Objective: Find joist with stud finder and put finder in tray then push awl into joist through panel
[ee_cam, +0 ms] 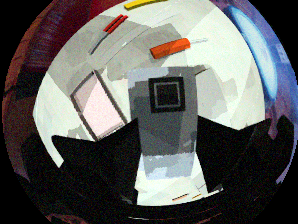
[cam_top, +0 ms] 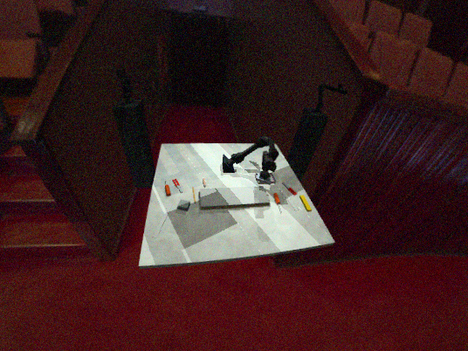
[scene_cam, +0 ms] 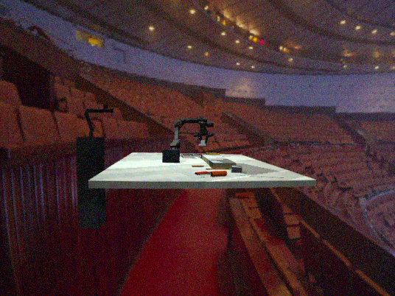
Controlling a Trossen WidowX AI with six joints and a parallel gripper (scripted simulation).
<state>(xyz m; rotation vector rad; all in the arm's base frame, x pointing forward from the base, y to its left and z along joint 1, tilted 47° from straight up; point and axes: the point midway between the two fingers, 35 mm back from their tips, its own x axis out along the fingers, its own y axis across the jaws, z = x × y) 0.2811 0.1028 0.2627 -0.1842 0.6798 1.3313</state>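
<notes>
Right now the tray is 150 mm behind my gripper tip, 60 mm to the left of it and 140 mm below it. From my gripper tip the other things lie so: thin orange tool: 60 mm ahead, 550 mm to the right, 150 mm below; then stud finder: 10 mm to the left, 20 mm above; then yellow tool: 140 mm ahead, 350 mm to the left, 140 mm below.
</notes>
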